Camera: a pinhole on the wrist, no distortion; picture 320 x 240 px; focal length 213.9 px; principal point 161.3 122.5 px. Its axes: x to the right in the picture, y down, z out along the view. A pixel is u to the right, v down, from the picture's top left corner.
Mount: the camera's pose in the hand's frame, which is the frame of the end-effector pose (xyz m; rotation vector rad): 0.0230 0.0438 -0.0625 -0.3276 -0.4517 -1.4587
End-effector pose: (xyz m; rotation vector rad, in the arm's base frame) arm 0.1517 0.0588 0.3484 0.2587 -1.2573 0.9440
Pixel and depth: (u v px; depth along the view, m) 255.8 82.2 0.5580
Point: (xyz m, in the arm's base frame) -0.2819 -0.2895 0.3946
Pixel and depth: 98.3 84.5 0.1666
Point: -0.0064 0.1109 0.2941
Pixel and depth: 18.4 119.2 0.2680
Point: -0.1441 0.1984 0.2592
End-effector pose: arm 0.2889 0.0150 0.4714 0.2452 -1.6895 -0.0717
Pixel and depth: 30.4 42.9 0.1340
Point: 0.2611 0.1931 0.4605
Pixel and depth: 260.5 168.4 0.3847
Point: -0.0890 0.0417 0.5127
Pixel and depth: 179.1 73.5 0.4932
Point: -0.1001 0.2331 0.3335
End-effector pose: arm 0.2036 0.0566 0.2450 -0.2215 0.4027 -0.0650
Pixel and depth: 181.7 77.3 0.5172
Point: 0.2475 0.3837 0.6062
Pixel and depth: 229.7 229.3 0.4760
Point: 0.5848 0.2771 0.5190
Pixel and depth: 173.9 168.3 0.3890
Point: 0.3880 0.3195 0.4319
